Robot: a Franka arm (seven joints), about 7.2 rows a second.
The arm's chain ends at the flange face. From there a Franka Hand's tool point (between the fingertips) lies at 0.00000 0.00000 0.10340 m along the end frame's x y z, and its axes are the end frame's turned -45 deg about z.
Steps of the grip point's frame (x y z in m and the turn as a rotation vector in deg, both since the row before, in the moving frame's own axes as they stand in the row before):
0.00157 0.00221 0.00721 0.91 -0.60 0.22
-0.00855 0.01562 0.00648 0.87 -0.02 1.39
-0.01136 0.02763 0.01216 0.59 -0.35 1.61
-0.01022 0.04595 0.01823 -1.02 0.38 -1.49
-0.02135 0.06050 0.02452 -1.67 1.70 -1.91
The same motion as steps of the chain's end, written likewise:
0.00460 0.00085 0.00723 0.22 -1.07 0.22
0.00612 0.01819 0.00649 0.60 -0.63 1.39
0.01270 0.02789 0.01217 0.17 -0.66 1.61
0.02347 0.03892 0.01825 -0.45 0.99 -1.49
0.02339 0.05799 0.02461 0.02 2.38 -1.91

